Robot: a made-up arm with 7 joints. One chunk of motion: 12 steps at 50 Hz.
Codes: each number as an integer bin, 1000 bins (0 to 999) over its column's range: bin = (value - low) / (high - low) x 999, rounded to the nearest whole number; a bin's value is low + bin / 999 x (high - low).
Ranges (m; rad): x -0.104..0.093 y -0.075..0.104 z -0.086..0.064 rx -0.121..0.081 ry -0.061..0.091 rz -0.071..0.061
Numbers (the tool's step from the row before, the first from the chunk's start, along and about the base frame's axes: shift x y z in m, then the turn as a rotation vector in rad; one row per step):
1: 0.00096 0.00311 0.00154 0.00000 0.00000 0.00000
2: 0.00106 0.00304 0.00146 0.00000 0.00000 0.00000
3: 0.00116 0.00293 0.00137 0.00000 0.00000 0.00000
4: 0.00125 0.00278 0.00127 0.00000 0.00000 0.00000
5: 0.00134 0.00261 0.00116 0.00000 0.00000 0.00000
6: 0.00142 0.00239 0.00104 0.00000 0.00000 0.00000
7: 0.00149 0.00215 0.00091 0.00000 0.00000 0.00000
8: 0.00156 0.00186 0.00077 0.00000 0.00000 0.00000
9: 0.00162 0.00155 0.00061 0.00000 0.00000 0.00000
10: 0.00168 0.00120 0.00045 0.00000 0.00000 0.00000
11: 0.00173 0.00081 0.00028 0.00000 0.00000 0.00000
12: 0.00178 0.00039 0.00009 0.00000 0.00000 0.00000
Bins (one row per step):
1: 532 436 583 598 401 537
2: 533 436 582 598 401 537
3: 533 435 582 598 401 537
4: 534 434 581 598 401 537
5: 534 433 580 598 401 537
6: 535 432 580 598 401 537
7: 535 431 579 598 401 537
8: 535 429 578 598 401 537
9: 536 427 577 598 401 537
10: 536 425 576 598 401 537
11: 536 423 575 598 401 537
12: 536 421 573 598 401 537

